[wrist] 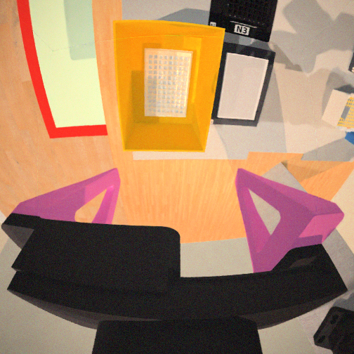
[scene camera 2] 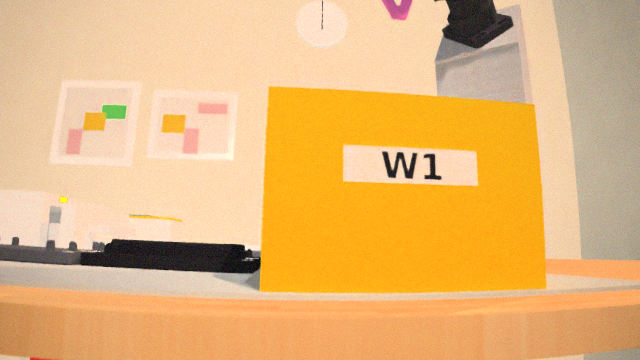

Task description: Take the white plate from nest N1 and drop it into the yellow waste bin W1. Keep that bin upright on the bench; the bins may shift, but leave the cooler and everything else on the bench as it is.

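The yellow waste bin W1 (scene camera 2: 400, 235) (wrist: 165, 137) stands upright on the bench, its label facing scene camera 2. The white plate (wrist: 167, 84) with its grid of wells lies inside the bin, at the bottom, in the wrist view. The bin's front wall hides it in scene camera 2. My gripper (wrist: 177, 174) is wide open with nothing between its magenta fingers. It is above and to the near side of the bin, apart from it. In scene camera 2 part of a magenta finger shows at the top edge. The label of nest N1 cannot be read.
A dark-framed nest (wrist: 216, 121) with a pale inside stands close to the bin's right side. Black nest N3 (wrist: 241, 30) is behind it. A red-rimmed tray (wrist: 75, 132) with a pale green inside lies left of the bin. A white box (wrist: 336, 107) is at the right.
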